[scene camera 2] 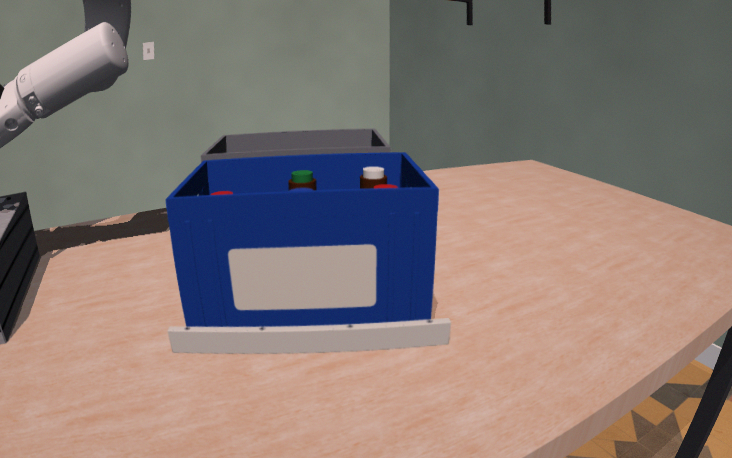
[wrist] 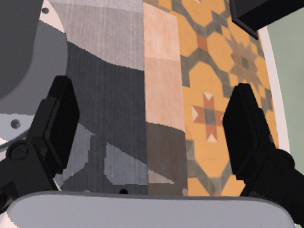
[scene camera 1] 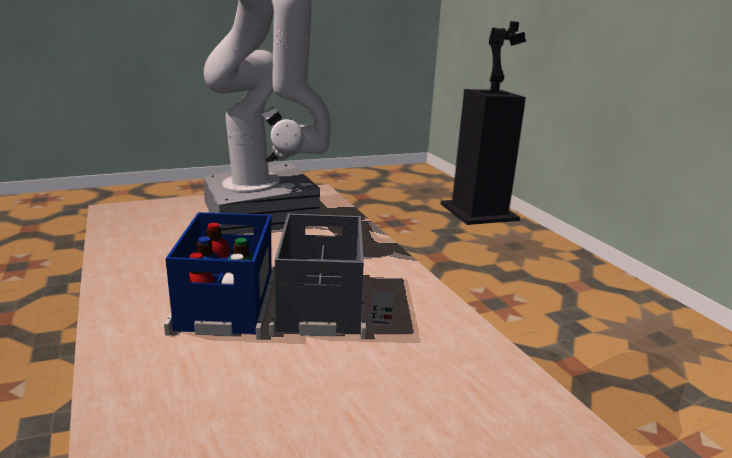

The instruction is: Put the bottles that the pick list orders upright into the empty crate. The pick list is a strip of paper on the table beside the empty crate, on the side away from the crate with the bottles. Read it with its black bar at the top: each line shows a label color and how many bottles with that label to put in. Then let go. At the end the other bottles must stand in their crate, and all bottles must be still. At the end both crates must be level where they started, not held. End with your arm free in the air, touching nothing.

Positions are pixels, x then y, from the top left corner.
A grey crate shows in scene camera 2 (307,142) and in scene camera 1 (302,294); in the wrist view it is out of frame.
